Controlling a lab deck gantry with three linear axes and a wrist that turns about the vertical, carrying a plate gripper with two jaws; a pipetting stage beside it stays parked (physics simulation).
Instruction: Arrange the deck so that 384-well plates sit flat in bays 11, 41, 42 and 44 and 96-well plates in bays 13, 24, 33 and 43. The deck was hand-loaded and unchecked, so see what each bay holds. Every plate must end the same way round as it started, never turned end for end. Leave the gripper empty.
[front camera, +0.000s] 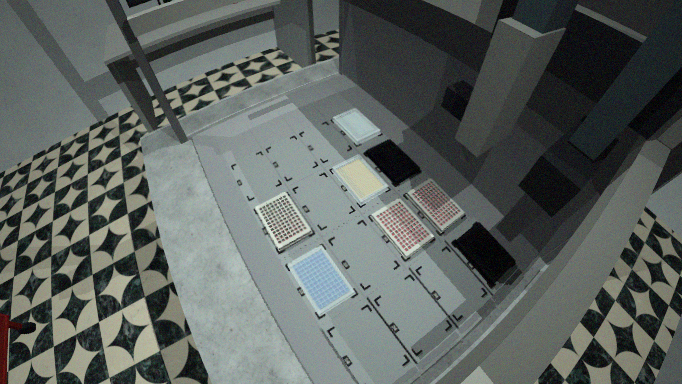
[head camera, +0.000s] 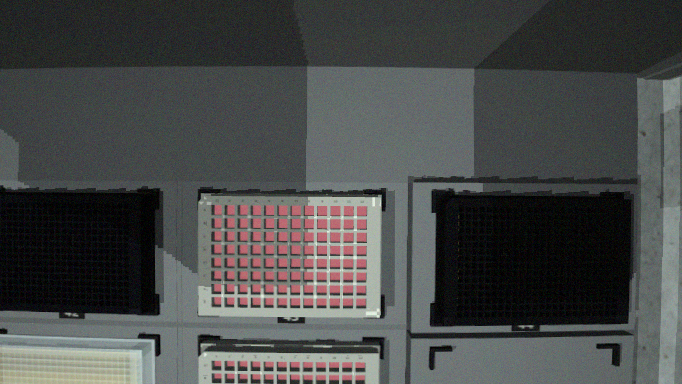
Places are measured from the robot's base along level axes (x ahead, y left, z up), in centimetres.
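Pixels of known places: gripper, fingertip midpoint: (front camera: 516, 221); robot's base, origin of the base link: (front camera: 232, 166).
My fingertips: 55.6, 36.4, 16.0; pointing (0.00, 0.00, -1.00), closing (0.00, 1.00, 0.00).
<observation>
For each thing: its top centre in the pictures, then the offset to it from my fingertips, as dx, dy, dz.
- clear 384-well plate, middle of its top: (front camera: 356, 123) -49.2, +0.0, -14.6
- black 384-well plate, middle of its top: (head camera: 54, 253) (front camera: 392, 158) -32.8, +0.0, -14.6
- white 96-well plate with red wells, middle of its top: (head camera: 288, 257) (front camera: 436, 202) -16.4, +0.0, -14.6
- yellow fine-grid plate, middle of its top: (front camera: 359, 176) -32.8, -10.7, -14.6
- white 96-well plate, middle of its top: (front camera: 281, 218) -32.8, -32.1, -14.6
A clear 384-well plate (front camera: 356, 125) lies in bay 41. A black 384-well plate (front camera: 393, 161) (head camera: 75, 250) lies in bay 42, another black one (front camera: 483, 255) (head camera: 540, 260) in bay 44. A white 96-well plate with red wells (front camera: 435, 205) (head camera: 290, 257) lies in bay 43, a similar one (front camera: 402, 227) (head camera: 290, 355) in bay 33. A yellow fine-grid plate (front camera: 360, 178) (head camera: 65, 365) lies in bay 32. A white 96-well plate (front camera: 283, 220) lies in bay 12, a blue-filled one (front camera: 322, 280) in bay 13. Bays 11 and 24 hold no plate. The gripper's jaws do not show.
A pale column (front camera: 500, 85) and a dark bluish column (front camera: 632, 75) hang at the upper right of the front view. A pale deck rim (front camera: 195, 225) (head camera: 650, 225) borders the bays. Shadows fall across the back of the deck.
</observation>
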